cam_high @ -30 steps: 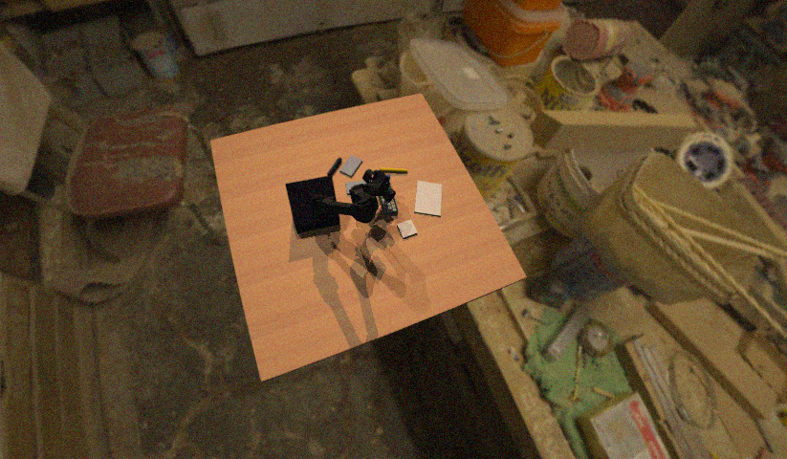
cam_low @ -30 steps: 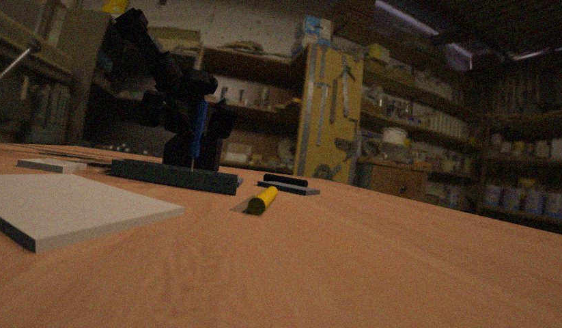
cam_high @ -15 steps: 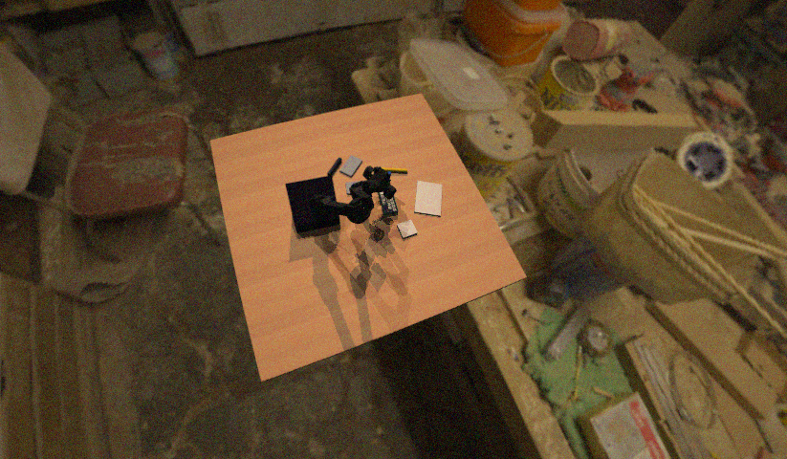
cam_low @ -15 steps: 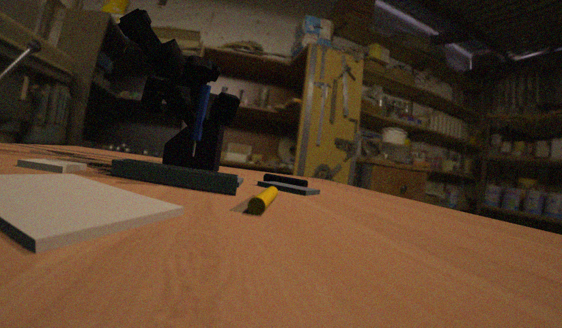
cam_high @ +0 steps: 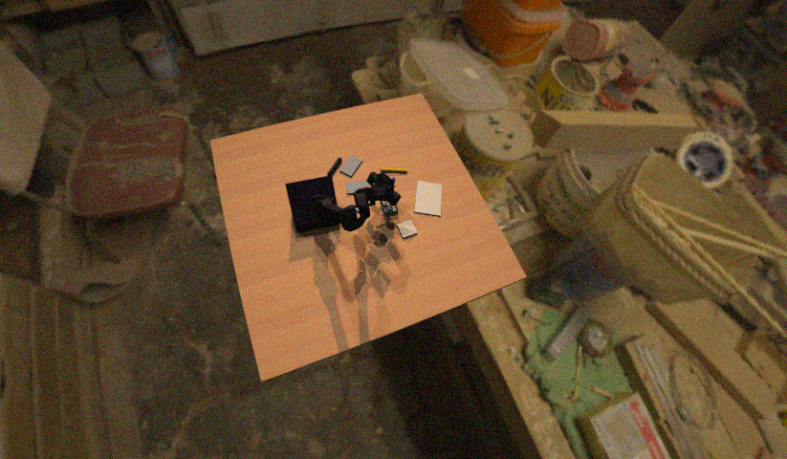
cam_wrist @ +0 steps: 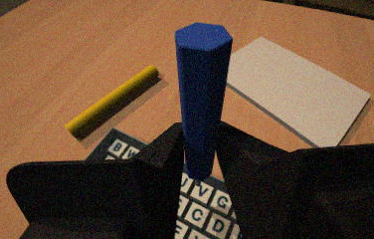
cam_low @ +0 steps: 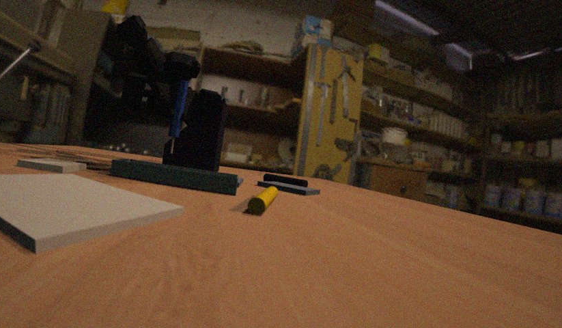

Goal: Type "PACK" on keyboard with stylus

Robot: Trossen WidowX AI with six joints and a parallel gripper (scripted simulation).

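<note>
Right now my gripper tip is 2 cm past the key, 9 cm to the left of it and 9 cm above it. Round my gripper tip: blue stylus (1 cm behind, 2 cm below); yellow cylinder (8 cm ahead, 14 cm to the left, 10 cm below); white slab (18 cm ahead, 8 cm to the right, 10 cm below).
</note>
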